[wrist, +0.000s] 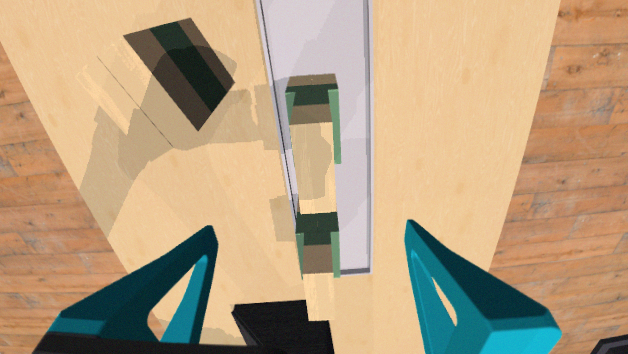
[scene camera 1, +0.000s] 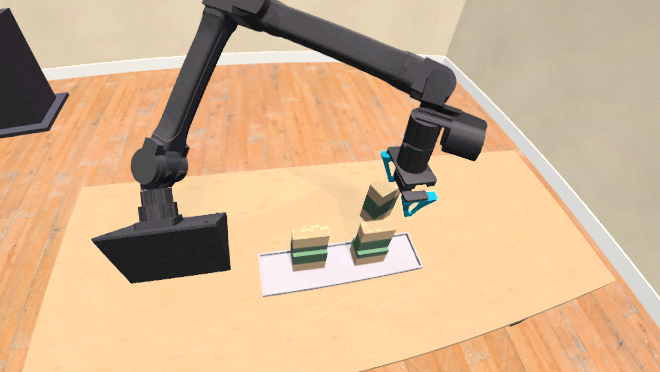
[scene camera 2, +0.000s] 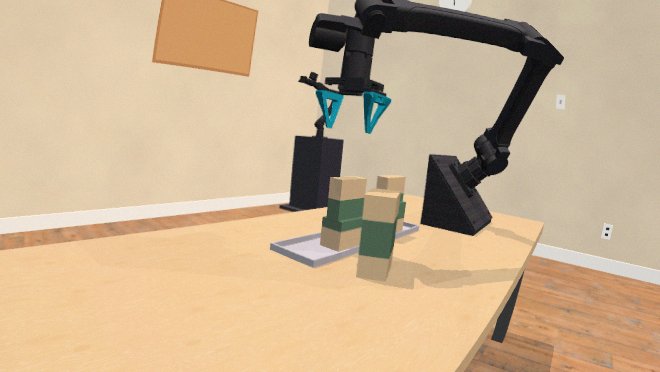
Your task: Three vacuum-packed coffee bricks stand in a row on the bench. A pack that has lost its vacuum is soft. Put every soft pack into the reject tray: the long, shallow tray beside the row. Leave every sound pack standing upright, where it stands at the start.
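Pixels of known places: gripper, fingertip midpoint: (wrist: 308, 232) (scene camera 1: 399, 198) (scene camera 2: 347, 130); arm's base at its link origin: (scene camera 1: 160, 225) (scene camera 2: 461, 180).
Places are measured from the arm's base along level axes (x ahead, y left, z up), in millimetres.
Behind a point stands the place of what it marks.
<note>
Two coffee bricks with projecting green bands stand upright in the shallow reject tray (scene camera 1: 280, 280) @(x 250, y -127, z -129 mm) (scene camera 2: 295, 245) @(x 564, y -170, z -129 mm) (wrist: 356, 200) @(x 345, y -148, z -129 mm). One brick (scene camera 1: 372, 242) @(x 473, y -126, z -35 mm) (scene camera 2: 345, 212) @(x 505, y -98, z -53 mm) (wrist: 312, 160) @(x 494, y -111, z 12 mm) is towards the tray's far end from the arm's base. The other brick (scene camera 1: 310, 247) @(x 326, y -106, z -33 mm) (scene camera 2: 391, 183) @(x 353, y -79, z -2 mm) (wrist: 317, 230) @(x 367, y -96, z -52 mm) is nearer the base and partly hidden in scene camera 2. The third brick (scene camera 1: 380, 201) @(x 531, y -27, z -14 mm) (scene camera 2: 378, 225) @(x 597, y 23, z -38 mm) (wrist: 185, 70) @(x 568, y -16, z -41 mm), with a flat green band, stands upright on the bench beside the tray, turned at an angle. My gripper (scene camera 1: 400, 198) @(x 506, y -112, z 105 mm) (scene camera 2: 349, 129) @(x 506, y -112, z 105 mm) (wrist: 308, 232) @(x 506, y -112, z 105 mm) is open and empty, high above the bricks.
The arm's black wedge base (scene camera 1: 175, 252) @(x 31, y -70, z -13 mm) (scene camera 2: 450, 197) @(x 138, y 8, z -39 mm) stands on the bench (scene camera 1: 475, 225) @(x 869, y -104, z -132 mm) (scene camera 2: 175, 300) @(x 879, y -109, z -132 mm) (wrist: 440, 125) @(x 438, y -261, z -132 mm), past the tray's near end. A dark pedestal (scene camera 1: 22, 80) (scene camera 2: 317, 172) stands on the floor beyond the bench, with a small arm on it in scene camera 2.
</note>
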